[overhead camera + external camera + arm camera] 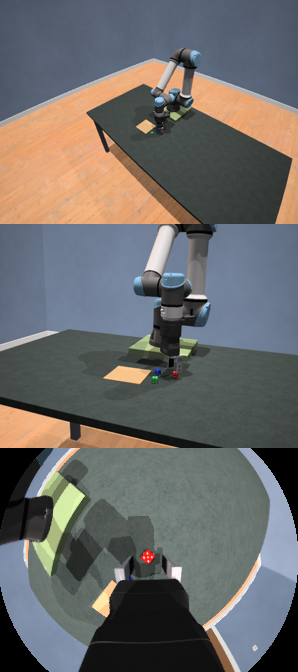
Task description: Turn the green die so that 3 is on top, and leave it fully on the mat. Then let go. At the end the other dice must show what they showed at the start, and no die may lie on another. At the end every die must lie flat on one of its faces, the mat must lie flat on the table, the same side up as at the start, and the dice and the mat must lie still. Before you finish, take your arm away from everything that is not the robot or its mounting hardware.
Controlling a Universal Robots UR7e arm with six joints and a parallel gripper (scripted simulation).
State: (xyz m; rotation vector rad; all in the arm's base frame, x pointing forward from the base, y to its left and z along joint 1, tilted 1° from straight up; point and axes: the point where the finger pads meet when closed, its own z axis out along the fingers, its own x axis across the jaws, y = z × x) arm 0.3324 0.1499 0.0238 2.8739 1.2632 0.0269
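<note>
My hand is 4 cm above the red die. The rest, counted from my hand: tan mat: 16 cm to the right, 6 cm ahead, 5 cm below; green die: 8 cm ahead, 5 cm to the right, 4 cm below; blue die: 7 cm to the right, 4 cm below.
</note>
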